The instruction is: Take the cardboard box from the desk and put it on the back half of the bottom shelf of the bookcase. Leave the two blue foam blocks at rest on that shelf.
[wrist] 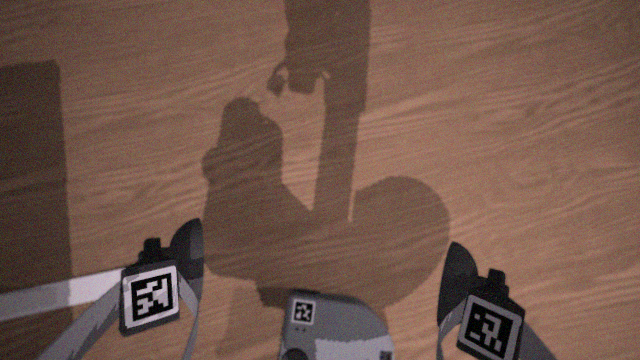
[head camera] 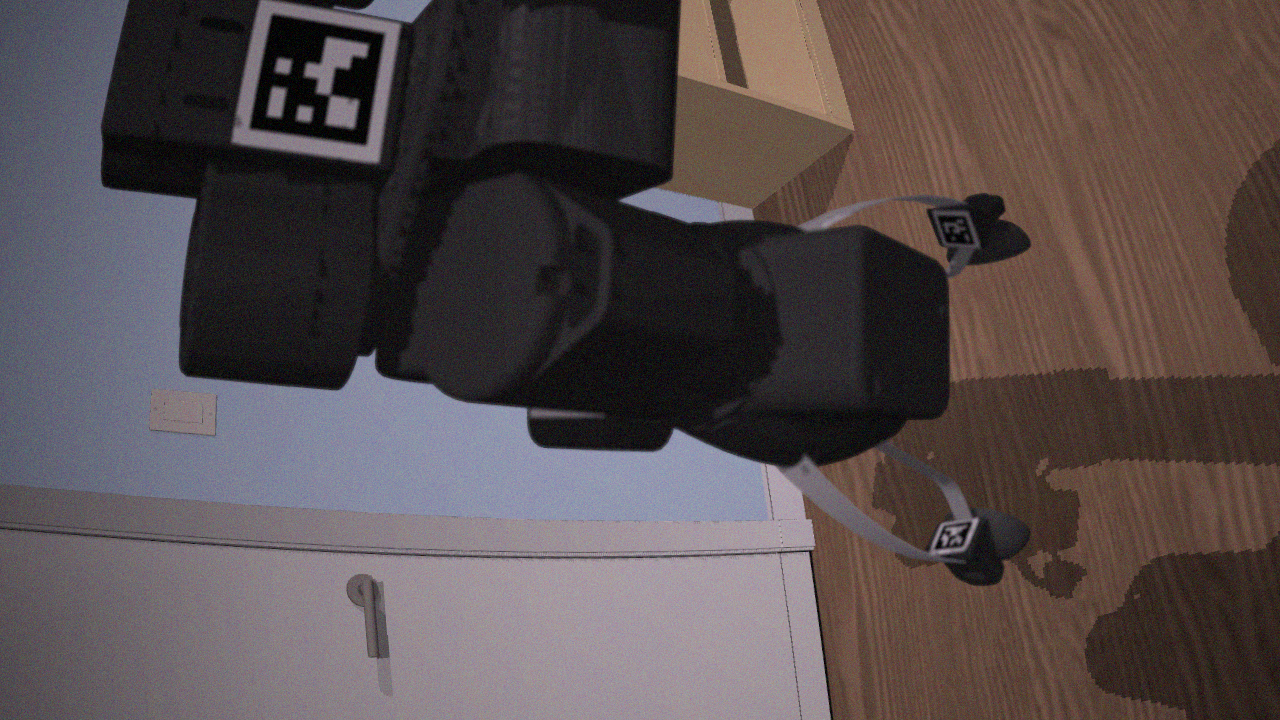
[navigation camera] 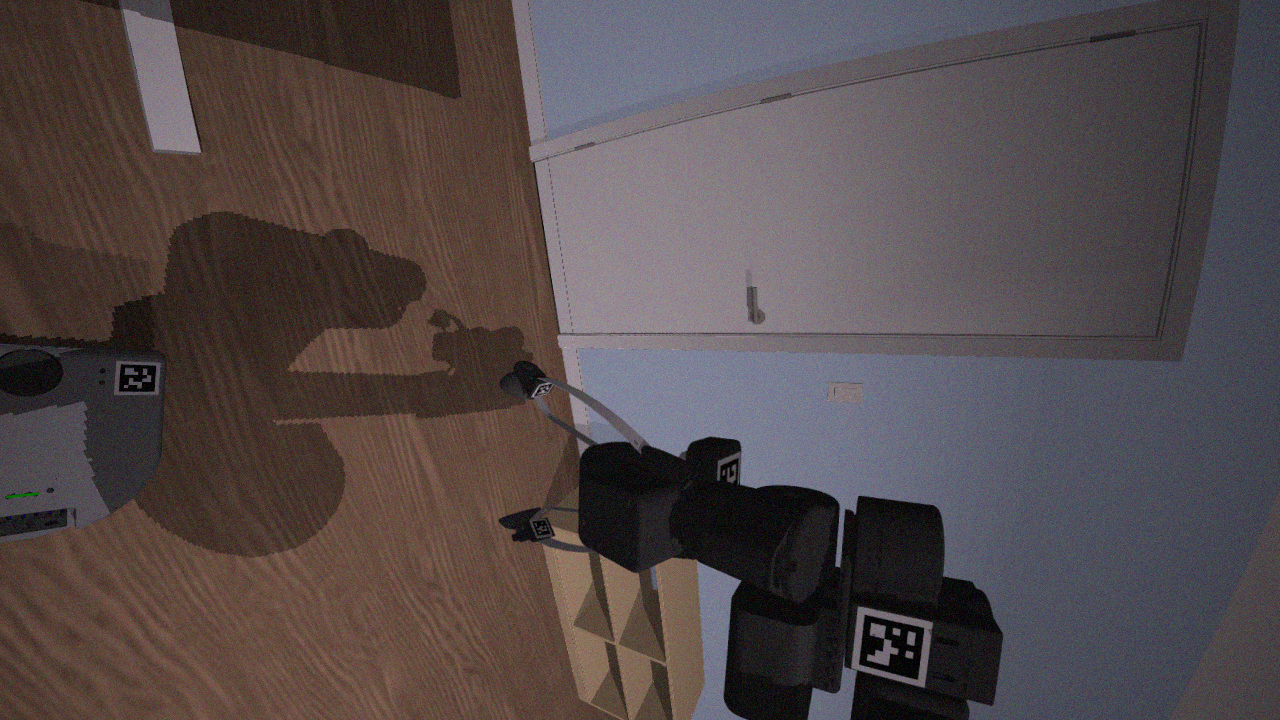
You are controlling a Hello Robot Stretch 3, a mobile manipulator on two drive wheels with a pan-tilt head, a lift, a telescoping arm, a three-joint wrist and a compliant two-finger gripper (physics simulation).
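Pixels of known places: gripper, fingertip midpoint: (head camera: 1004, 391) (navigation camera: 511, 448); robot's base, origin of the base link: (navigation camera: 31, 370).
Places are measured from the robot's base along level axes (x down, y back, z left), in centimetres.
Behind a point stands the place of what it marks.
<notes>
The light wood bookcase (head camera: 760, 143) {x -15.6, y 59.2, z -154.1 cm} (navigation camera: 684, 635) {x -61.0, y 114.9, z -176.6 cm} stands against the blue wall, partly behind my arm and wrist. In the navigation camera view several of its compartments show. My gripper (head camera: 998, 391) {x -95.3, y 2.1, z -30.5 cm} (navigation camera: 521, 452) {x -95.3, y 2.1, z -30.5 cm} (wrist: 322, 258) {x -95.3, y 2.1, z -30.5 cm} is open, its two fingers wide apart and pointing down over the wooden floor, with nothing between them. In the navigation camera view one finger is close in front of the bookcase's near end. The cardboard box, the two blue foam blocks and the desk top do not show in these views.
A white bar like a desk foot (navigation camera: 170, 107) (wrist: 92, 287) lies on the floor beside a broad shadow. A closed white door (head camera: 554, 626) {x -59.2, y -34.3, z -145.8 cm} (navigation camera: 850, 205) {x -123.3, y -61.6, z -136.1 cm} and a light switch (head camera: 182, 411) {x -122.2, y -3.1, z -158.2 cm} (navigation camera: 845, 392) {x -122.3, y -3.2, z -158.2 cm} are on the wall. My base (navigation camera: 116, 447) {x -16.0, y 12.4, z -10.7 cm} (wrist: 340, 325) shows below.
</notes>
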